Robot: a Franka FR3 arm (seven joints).
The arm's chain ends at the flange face. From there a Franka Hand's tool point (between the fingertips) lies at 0.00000 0.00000 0.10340 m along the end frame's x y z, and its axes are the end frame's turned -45 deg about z.
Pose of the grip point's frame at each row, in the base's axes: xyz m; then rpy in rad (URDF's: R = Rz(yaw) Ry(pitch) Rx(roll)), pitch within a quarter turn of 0, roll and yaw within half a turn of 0:
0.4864 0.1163 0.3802 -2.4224 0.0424 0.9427
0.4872 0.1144 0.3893 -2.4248 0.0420 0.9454
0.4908 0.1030 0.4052 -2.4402 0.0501 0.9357
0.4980 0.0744 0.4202 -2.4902 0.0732 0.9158
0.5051 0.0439 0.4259 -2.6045 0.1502 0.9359
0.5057 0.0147 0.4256 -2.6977 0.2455 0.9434
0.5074 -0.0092 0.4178 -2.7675 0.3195 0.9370
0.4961 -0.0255 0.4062 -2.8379 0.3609 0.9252
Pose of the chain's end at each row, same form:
0.5435 0.0789 0.4579 -2.6165 0.5183 0.2836
0.5442 0.0773 0.4672 -2.6184 0.5165 0.2855
0.5469 0.0666 0.4841 -2.6381 0.5134 0.2668
0.5514 0.0410 0.5022 -2.6990 0.4998 0.2204
0.5556 0.0232 0.5137 -2.8533 0.4820 0.1804
0.5550 0.0070 0.5162 -3.0024 0.4852 0.1368
0.5557 -0.0072 0.5092 -3.1153 0.4864 0.0972
0.5418 -0.0163 0.4985 3.0836 0.4640 0.0703

